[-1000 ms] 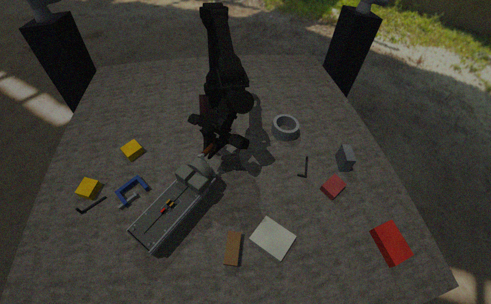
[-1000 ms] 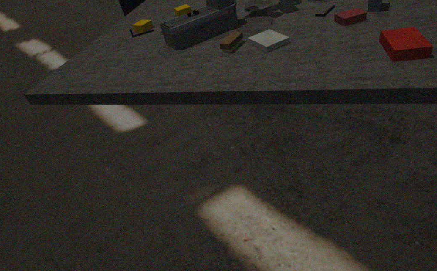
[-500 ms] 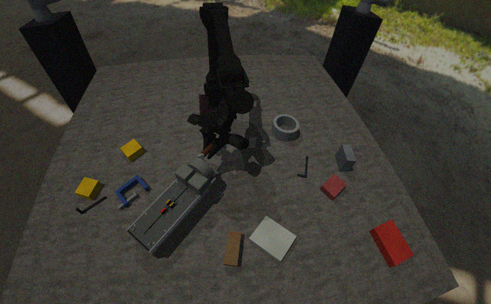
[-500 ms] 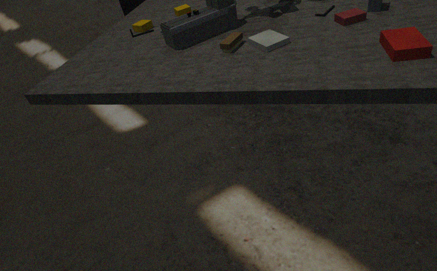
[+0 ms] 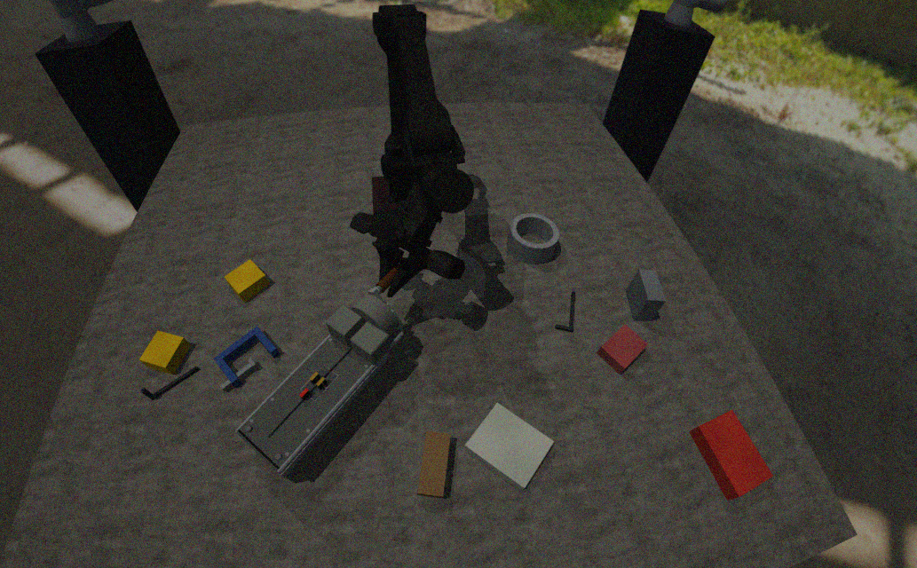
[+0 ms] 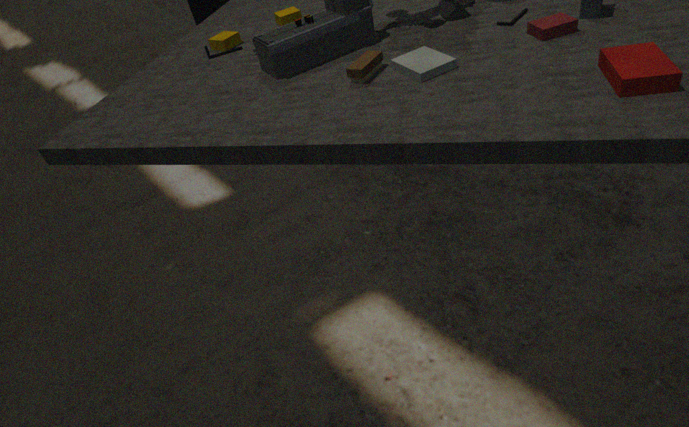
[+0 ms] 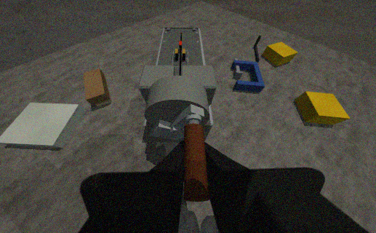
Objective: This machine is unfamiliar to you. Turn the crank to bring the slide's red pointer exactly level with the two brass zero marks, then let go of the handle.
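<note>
The brown crank handle is 2 cm above my gripper tip, 1 cm to the left of it and 1 cm behind it. From my gripper tip the other things lie so: white plate 23 cm ahead, 17 cm to the left, 8 cm below; red pointer 16 cm ahead, 11 cm to the right, 1 cm below; brown block 25 cm ahead, 8 cm below, 6 cm to the left.
</note>
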